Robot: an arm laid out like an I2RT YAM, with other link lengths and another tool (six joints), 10 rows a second.
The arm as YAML. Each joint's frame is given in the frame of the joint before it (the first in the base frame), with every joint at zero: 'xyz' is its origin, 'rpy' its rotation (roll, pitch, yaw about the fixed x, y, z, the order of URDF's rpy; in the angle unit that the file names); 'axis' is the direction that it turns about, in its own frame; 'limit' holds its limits. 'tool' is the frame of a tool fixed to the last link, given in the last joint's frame.
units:
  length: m
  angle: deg
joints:
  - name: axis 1
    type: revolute
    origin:
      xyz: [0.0, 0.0, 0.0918]
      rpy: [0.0, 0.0, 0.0]
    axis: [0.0, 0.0, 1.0]
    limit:
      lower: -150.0
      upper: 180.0
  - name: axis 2
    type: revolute
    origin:
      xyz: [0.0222, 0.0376, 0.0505]
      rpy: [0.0, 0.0, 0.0]
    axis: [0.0, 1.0, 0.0]
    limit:
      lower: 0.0
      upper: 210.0
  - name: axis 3
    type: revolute
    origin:
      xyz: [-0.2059, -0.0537, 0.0]
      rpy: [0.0, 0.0, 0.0]
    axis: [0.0, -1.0, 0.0]
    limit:
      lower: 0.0
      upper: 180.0
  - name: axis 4
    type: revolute
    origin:
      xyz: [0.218, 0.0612, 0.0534]
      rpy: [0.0, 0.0, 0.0]
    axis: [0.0, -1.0, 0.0]
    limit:
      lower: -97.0
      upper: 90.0
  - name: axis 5
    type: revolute
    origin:
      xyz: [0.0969, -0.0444, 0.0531]
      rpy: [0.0, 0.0, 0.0]
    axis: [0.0, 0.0, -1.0]
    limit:
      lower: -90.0
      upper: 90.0
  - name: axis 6
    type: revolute
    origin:
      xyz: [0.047, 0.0, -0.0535]
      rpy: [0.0, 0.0, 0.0]
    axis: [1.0, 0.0, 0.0]
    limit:
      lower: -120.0
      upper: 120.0
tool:
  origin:
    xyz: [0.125, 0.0, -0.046]
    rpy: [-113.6, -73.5, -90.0]
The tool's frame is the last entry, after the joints.
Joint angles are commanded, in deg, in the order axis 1, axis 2, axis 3, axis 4, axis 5, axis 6. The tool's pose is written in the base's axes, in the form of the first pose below.
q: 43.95 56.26 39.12 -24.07 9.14 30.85
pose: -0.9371 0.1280 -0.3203 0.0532 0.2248 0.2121 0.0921
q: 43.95 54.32 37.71 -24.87 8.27 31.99
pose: -0.9395 0.1319 -0.3106 0.0595 0.2180 0.2103 0.0896
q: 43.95 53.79 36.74 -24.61 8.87 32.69
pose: -0.9387 0.1395 -0.3099 0.0572 0.2175 0.2079 0.0864
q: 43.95 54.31 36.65 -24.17 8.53 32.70
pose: -0.9398 0.1378 -0.3074 0.0579 0.2173 0.2092 0.0846
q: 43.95 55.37 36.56 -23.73 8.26 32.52
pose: -0.9419 0.1342 -0.3032 0.0542 0.2169 0.2097 0.0801
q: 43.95 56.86 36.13 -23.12 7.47 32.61
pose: -0.9462 0.1293 -0.2923 0.0502 0.2143 0.2107 0.0717
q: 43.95 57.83 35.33 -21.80 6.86 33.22
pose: -0.9483 0.1305 -0.2847 0.0522 0.2131 0.2126 0.0656
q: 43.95 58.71 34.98 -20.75 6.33 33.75
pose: -0.9495 0.1318 -0.2792 0.0553 0.2127 0.2150 0.0622
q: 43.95 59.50 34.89 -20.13 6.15 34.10
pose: -0.9504 0.1332 -0.2756 0.0555 0.2129 0.2162 0.0596
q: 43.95 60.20 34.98 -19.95 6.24 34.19
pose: -0.9511 0.1337 -0.2735 0.0524 0.2131 0.2161 0.0573
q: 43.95 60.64 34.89 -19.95 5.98 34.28
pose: -0.9526 0.1326 -0.2691 0.0505 0.2117 0.2160 0.0546
